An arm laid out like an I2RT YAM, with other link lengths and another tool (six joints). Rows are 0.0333 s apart.
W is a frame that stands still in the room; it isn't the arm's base.
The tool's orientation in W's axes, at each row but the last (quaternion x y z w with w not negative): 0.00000 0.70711 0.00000 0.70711; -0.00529 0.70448 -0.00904 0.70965; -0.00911 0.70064 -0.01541 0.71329; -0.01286 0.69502 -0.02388 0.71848; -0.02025 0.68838 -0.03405 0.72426; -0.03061 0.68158 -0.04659 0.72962; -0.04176 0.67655 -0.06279 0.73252; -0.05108 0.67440 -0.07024 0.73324; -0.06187 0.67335 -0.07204 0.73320; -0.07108 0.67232 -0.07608 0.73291; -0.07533 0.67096 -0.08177 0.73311; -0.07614 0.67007 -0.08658 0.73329; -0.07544 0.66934 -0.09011 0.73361
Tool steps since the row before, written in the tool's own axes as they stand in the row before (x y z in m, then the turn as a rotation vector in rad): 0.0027 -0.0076 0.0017 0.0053 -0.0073 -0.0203; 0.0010 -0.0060 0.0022 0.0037 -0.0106 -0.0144; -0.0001 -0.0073 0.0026 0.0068 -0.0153 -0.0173; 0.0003 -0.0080 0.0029 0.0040 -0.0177 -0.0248; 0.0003 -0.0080 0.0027 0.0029 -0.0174 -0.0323; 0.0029 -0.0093 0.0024 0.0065 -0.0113 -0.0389; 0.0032 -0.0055 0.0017 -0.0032 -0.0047 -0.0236; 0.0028 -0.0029 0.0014 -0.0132 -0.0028 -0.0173; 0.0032 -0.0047 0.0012 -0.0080 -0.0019 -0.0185; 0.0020 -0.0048 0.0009 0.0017 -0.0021 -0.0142; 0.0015 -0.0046 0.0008 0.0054 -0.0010 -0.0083; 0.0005 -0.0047 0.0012 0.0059 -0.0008 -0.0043; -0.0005 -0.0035 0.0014 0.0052 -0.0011 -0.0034
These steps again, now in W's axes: 0.0017 -0.0076 -0.0027 -0.0203 -0.0073 -0.0053; 0.0022 -0.0060 -0.0009 -0.0144 -0.0106 -0.0036; 0.0025 -0.0073 0.0004 -0.0173 -0.0154 -0.0066; 0.0028 -0.0080 0.0002 -0.0249 -0.0175 -0.0039; 0.0025 -0.0080 0.0004 -0.0325 -0.0170 -0.0032; 0.0023 -0.0096 -0.0017 -0.0387 -0.0112 -0.0079; 0.0017 -0.0060 -0.0022 -0.0239 -0.0036 0.0019; 0.0015 -0.0034 -0.0021 -0.0184 -0.0001 0.0120; 0.0014 -0.0052 -0.0021 -0.0191 -0.0002 0.0066; 0.0010 -0.0051 -0.0009 -0.0140 -0.0024 -0.0024; 0.0008 -0.0048 -0.0004 -0.0078 -0.0022 -0.0058; 0.0011 -0.0047 0.0007 -0.0038 -0.0021 -0.0059; 0.0012 -0.0033 0.0014 -0.0030 -0.0022 -0.0051
